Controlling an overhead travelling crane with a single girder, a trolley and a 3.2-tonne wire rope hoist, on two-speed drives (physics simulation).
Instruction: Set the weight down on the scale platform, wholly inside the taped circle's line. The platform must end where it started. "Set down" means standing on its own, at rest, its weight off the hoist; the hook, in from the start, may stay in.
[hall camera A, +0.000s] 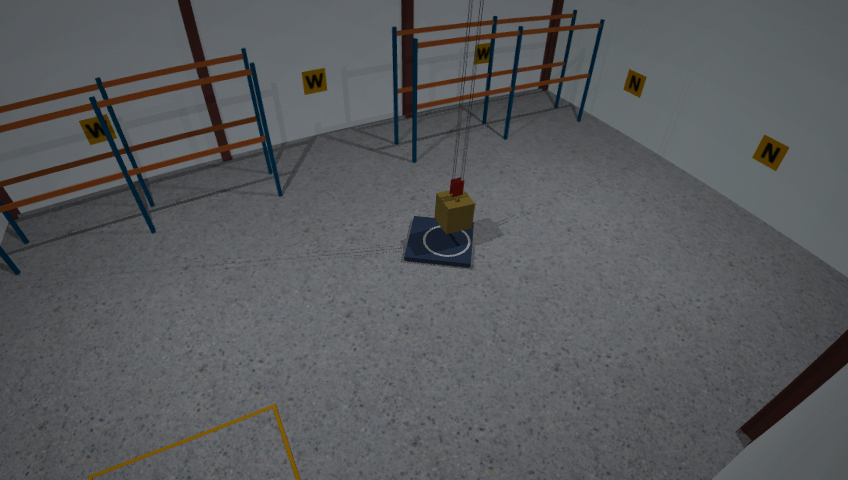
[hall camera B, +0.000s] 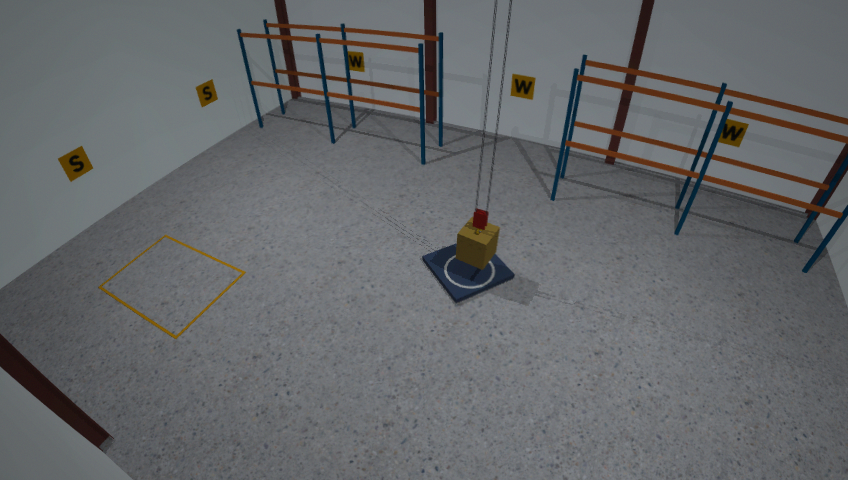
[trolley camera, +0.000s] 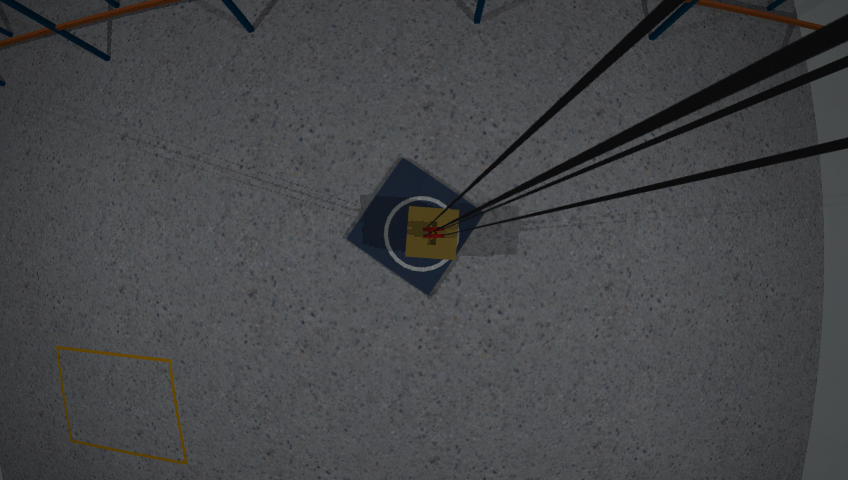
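The yellow weight (hall camera A: 455, 215) (hall camera B: 476, 249) (trolley camera: 445, 249) hangs upright on my hook (hall camera A: 457, 198) (hall camera B: 477, 230) (trolley camera: 433, 232), under the red hook block. It is a little above the dark blue scale platform (hall camera A: 417, 227) (hall camera B: 457, 293) (trolley camera: 404, 171), which lies flat on the floor. Its shadows fall apart from it, on the platform and on the floor beside it. In the trolley view the weight covers the right part of the white taped circle (hall camera A: 424, 240) (hall camera B: 445, 270) (trolley camera: 386, 233), and its two right corners reach past the line. The weight hides the circle's right side there.
Blue and orange racks (hall camera A: 414, 101) (hall camera B: 422, 104) stand along the W wall, and a second rack (hall camera A: 271, 154) (hall camera B: 558, 169) stands on the other side of the gap. A yellow outlined rectangle (hall camera A: 181, 440) (hall camera B: 205, 254) (trolley camera: 113, 353) is marked on the floor away from the platform.
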